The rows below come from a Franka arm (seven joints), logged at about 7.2 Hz.
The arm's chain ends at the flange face. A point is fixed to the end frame.
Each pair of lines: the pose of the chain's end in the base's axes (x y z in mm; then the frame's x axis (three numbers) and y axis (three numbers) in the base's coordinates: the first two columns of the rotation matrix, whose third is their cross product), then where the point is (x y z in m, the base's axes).
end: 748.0, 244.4, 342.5, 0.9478, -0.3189, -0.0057, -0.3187, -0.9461, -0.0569
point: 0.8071 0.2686 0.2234
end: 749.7, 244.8, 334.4, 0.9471, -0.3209, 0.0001, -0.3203, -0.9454, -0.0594
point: 0.8096 0.2690 0.2157
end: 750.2, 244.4, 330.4, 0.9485, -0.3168, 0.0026, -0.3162, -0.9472, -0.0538
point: 0.8101 0.2681 0.2116
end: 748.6, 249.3, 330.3, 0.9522, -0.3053, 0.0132, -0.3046, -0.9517, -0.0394
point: 0.8089 0.2717 0.2114
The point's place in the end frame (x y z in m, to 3 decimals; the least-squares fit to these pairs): 0.049 -0.035 0.121
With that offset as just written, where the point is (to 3 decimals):
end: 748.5, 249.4, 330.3, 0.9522, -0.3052, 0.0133, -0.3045, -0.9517, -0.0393
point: 0.809 0.272 0.211
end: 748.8, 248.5, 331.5, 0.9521, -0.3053, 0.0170, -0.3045, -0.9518, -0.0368
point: 0.809 0.270 0.213
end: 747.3, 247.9, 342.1, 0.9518, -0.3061, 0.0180, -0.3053, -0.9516, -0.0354
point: 0.808 0.270 0.223
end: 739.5, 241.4, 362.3, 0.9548, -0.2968, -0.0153, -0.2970, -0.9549, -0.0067
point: 0.795 0.262 0.241
